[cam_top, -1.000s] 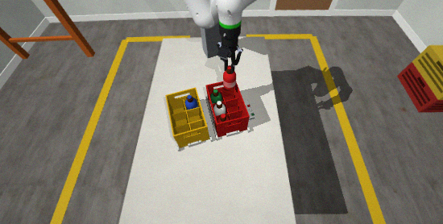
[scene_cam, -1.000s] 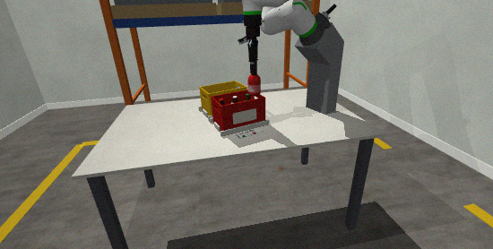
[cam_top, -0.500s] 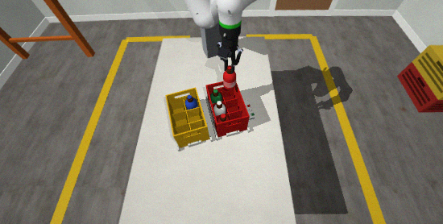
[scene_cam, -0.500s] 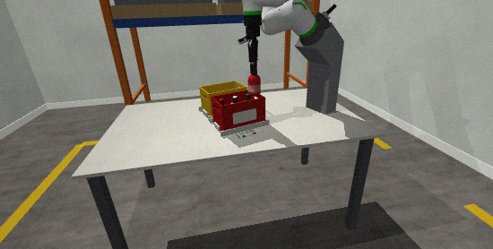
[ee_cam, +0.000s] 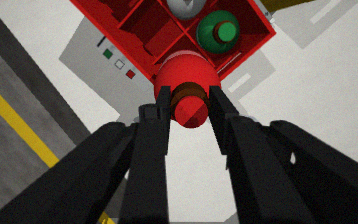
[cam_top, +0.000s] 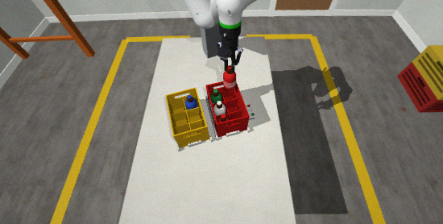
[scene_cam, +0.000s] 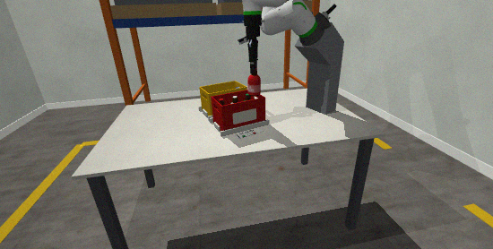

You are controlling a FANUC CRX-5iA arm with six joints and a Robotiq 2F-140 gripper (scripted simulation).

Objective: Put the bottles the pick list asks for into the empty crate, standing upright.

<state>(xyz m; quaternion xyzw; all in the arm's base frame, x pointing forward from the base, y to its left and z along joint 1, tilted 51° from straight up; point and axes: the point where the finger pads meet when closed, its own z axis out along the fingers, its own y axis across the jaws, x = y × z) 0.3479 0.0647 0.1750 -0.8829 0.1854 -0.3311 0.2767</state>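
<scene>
My gripper is now 26 cm above the green-label bottle, 7 cm to the left of it and 4 cm short of it. From my hand the other things lie so: white-capped bottle: 26 cm below, 12 cm ahead, 3 cm to the right; red crate: 27 cm below, 10 cm ahead, 1 cm to the left; red-labelled bottle: 26 cm below, 20 cm ahead, 2 cm to the left.
</scene>
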